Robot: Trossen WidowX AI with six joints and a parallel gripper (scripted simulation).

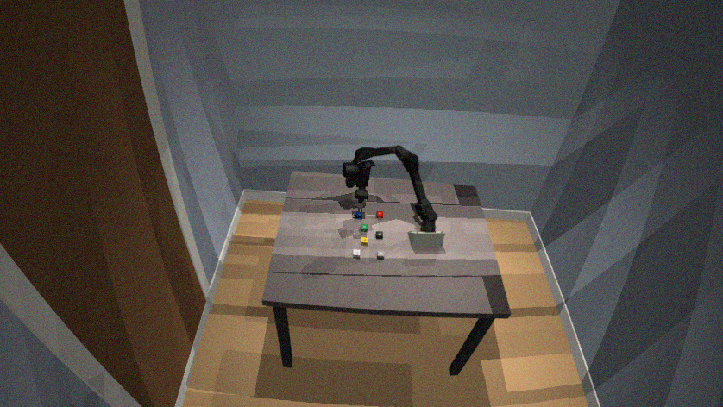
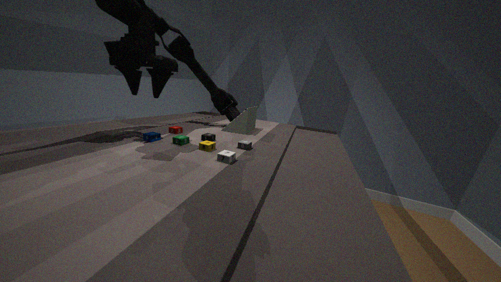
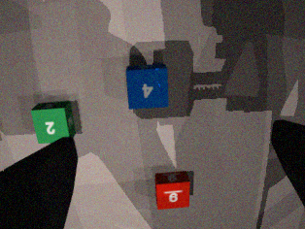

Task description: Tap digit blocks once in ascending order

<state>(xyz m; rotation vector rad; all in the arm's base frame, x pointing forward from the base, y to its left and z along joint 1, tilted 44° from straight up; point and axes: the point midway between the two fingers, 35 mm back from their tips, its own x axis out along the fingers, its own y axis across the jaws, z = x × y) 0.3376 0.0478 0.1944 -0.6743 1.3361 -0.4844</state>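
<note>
Right now the grey block is 130 mm behind my gripper tip, 260 mm to the left of it and 110 mm below it. From my gripper tip the other things lie so: green block 40 mm behind, 90 mm to the left, 110 mm below; red block 110 mm behind, 20 mm to the right, 110 mm below; blue block 10 mm behind, 10 mm to the left, 110 mm below.
</note>
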